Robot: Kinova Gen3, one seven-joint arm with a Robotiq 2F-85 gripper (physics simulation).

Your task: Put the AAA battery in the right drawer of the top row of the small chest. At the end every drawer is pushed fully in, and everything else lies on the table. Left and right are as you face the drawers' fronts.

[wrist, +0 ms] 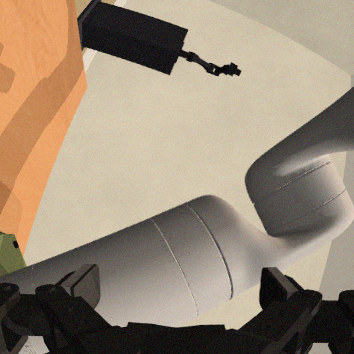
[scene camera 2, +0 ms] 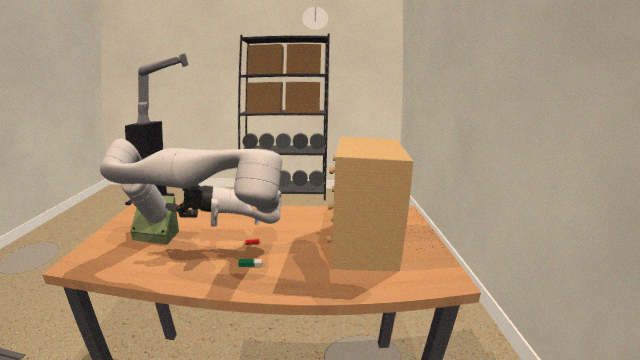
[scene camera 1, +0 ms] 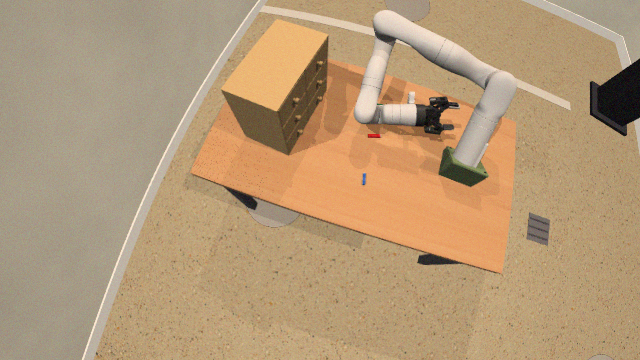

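Where they show: gripper, between the fingertips: (wrist: 179, 285) (scene camera 2: 165, 193) (scene camera 1: 456, 117); arm's base, origin of its link: (scene camera 2: 156, 210) (scene camera 1: 464, 159).
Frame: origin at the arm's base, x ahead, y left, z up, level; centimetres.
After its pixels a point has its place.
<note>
The slim blue battery (scene camera 1: 364, 179) @(x 29.5, y 20.7, z -8.0 cm) (scene camera 2: 257, 221) @(x 30.5, y 18.9, z -8.0 cm), apparently the AAA, lies on the table (scene camera 1: 400, 200) @(x 14.7, y 21.4, z -9.0 cm) (scene camera 2: 295, 225) @(x 43.7, y 20.7, z -9.0 cm); it is partly hidden by the arm in scene view 2. A red battery (scene camera 1: 374, 136) @(x 33.0, y 3.6, z -7.8 cm) (scene camera 2: 252, 241) @(x 33.5, y 2.7, z -7.8 cm) lies nearer the arm. A thick green battery with a white end (scene camera 2: 248, 262) @(x 36.4, y -10.8, z -7.7 cm) lies beyond it, mostly hidden in scene view 1. The small wooden chest (scene camera 1: 280, 65) @(x 65.2, y 10.5, z 21.6 cm) (scene camera 2: 372, 215) @(x 68.4, y -7.3, z 7.2 cm) has three rows of two drawers, all apparently shut. The top right drawer's knob (scene camera 1: 320, 63) @(x 57.0, y 1.0, z 16.9 cm) (scene camera 2: 331, 170) @(x 57.2, y -0.2, z 16.4 cm) shows. My gripper (scene camera 1: 452, 116) @(x 10.0, y -8.0, z 9.3 cm) (scene camera 2: 179, 210) (wrist: 179, 285) @(x 10.0, y -8.0, z 9.3 cm) is open and empty, above the table, pointing away from the chest.
The arm's green base (scene camera 1: 462, 170) @(x -0.2, y 4.9, z 1.0 cm) (scene camera 2: 154, 235) @(x 1.5, y -5.7, z -6.3 cm) (wrist: 9, 252) @(x -4.5, y -5.4, z -4.2 cm) stands at the table end opposite the chest. The folded arm (scene camera 1: 460, 55) @(x 18.4, y -19.2, z 24.3 cm) (scene camera 2: 190, 167) @(x 29.1, y -25.1, z 22.0 cm) (wrist: 135, 265) @(x 5.2, y -8.5, z 7.3 cm) passes over the batteries' side of the table. A black pedestal (scene camera 1: 617, 100) (scene camera 2: 144, 137) (wrist: 132, 37) stands beyond the table.
</note>
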